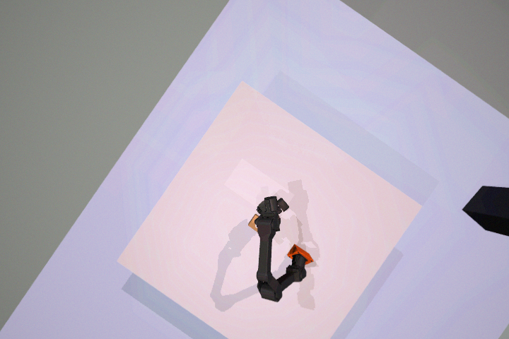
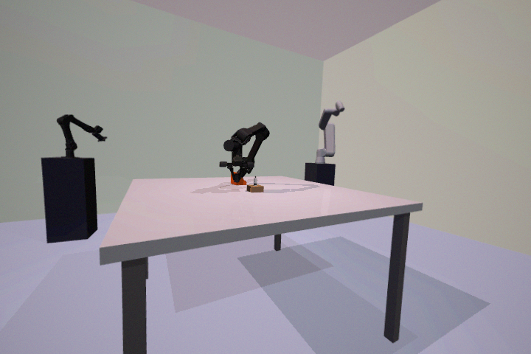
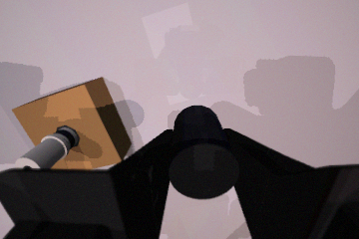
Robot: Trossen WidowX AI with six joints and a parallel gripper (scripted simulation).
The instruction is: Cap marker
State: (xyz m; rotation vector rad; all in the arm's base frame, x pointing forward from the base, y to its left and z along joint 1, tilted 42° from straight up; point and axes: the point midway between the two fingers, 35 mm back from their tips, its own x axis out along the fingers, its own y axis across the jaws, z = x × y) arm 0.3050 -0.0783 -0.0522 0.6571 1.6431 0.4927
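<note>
My gripper tip is 110 mm to the right of the holder block and 50 mm above it. From my gripper tip the other things lie so: marker cap (10 mm above).
</note>
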